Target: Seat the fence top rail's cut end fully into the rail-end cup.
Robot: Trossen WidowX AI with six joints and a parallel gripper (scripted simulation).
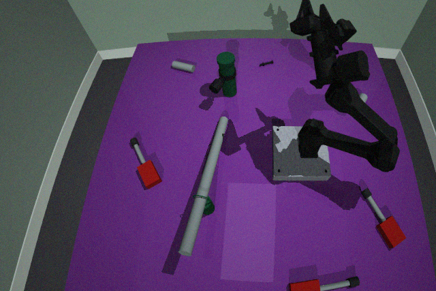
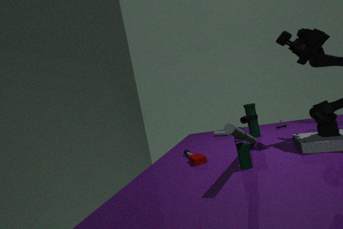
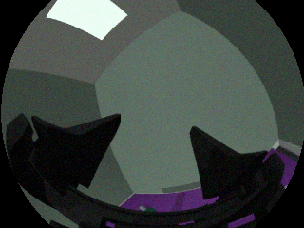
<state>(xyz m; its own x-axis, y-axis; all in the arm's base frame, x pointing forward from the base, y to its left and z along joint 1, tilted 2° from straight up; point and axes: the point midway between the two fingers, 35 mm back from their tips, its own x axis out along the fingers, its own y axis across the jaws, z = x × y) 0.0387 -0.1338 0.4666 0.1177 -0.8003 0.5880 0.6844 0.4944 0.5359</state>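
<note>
My gripper tip is now 290 mm short of the dark rail-end cup, 50 mm to the left of it and 390 mm above it. Also, from my gripper tip: short grey tube 490 mm ahead, 250 mm to the right, 500 mm below; then dark bolt 90 mm ahead, 280 mm to the right, 510 mm below; then short green post 310 mm ahead, 390 mm to the left, 410 mm below.
</note>
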